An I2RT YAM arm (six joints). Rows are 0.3 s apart.
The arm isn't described. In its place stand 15 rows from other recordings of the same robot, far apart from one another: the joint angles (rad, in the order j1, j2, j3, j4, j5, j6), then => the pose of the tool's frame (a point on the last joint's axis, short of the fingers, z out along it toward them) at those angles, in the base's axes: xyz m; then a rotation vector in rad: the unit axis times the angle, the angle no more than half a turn.
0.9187, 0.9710, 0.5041, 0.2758, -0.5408, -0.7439 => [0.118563 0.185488 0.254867 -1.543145 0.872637 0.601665]
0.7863, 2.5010, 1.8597, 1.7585, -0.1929, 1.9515 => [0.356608 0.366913 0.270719 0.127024 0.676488 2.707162]
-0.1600, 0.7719, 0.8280, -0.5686, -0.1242, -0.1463 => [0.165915 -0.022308 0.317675 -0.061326 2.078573 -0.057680]
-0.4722, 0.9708, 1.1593, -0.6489, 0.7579, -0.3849 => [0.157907 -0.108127 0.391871 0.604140 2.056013 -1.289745]
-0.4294, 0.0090, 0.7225, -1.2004, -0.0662, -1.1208 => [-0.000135 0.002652 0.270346 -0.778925 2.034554 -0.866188]
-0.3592, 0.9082, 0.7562, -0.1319, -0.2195, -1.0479 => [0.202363 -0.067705 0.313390 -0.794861 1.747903 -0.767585]
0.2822, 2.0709, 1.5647, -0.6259, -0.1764, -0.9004 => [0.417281 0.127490 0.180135 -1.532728 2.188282 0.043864]
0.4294, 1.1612, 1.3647, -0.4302, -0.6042, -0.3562 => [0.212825 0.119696 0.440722 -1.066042 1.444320 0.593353]
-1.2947, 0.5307, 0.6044, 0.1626, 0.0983, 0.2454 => [0.034425 -0.134317 0.350616 1.034775 0.941786 -0.947390]
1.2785, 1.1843, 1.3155, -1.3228, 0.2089, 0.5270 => [0.063494 0.185383 0.348469 -0.952641 2.564807 0.234462]
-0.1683, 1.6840, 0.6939, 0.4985, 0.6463, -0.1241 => [0.316507 -0.075523 0.155543 0.449321 2.008997 -0.844839]
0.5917, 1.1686, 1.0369, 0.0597, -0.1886, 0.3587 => [0.225440 0.159542 0.375903 -0.348171 1.680618 0.871616]
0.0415, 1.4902, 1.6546, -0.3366, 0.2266, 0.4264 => [0.337744 0.006020 0.457308 0.494215 1.669145 0.146071]
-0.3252, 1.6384, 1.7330, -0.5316, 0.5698, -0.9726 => [0.344731 -0.136500 0.415768 -0.308735 2.200748 -1.350217]
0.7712, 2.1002, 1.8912, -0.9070, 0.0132, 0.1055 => [0.325582 0.315811 0.250767 -0.882640 2.565787 0.250283]
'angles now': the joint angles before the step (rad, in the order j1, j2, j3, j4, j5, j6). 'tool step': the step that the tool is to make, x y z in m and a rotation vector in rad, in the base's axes. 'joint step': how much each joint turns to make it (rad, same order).
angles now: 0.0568 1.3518 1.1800 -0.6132 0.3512 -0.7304
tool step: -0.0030 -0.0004 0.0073 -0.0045 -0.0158 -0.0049
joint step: 0.0001 -0.0139 0.0134 -0.0116 0.0073 -0.0004
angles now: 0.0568 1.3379 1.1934 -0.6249 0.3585 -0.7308
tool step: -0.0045 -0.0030 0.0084 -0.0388 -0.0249 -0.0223
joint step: -0.0050 -0.0218 0.0065 0.0013 0.0401 -0.0187
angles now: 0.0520 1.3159 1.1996 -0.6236 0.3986 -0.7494
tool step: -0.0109 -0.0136 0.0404 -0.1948 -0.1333 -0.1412
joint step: -0.0233 -0.0559 0.0560 0.0625 0.2152 -0.0995
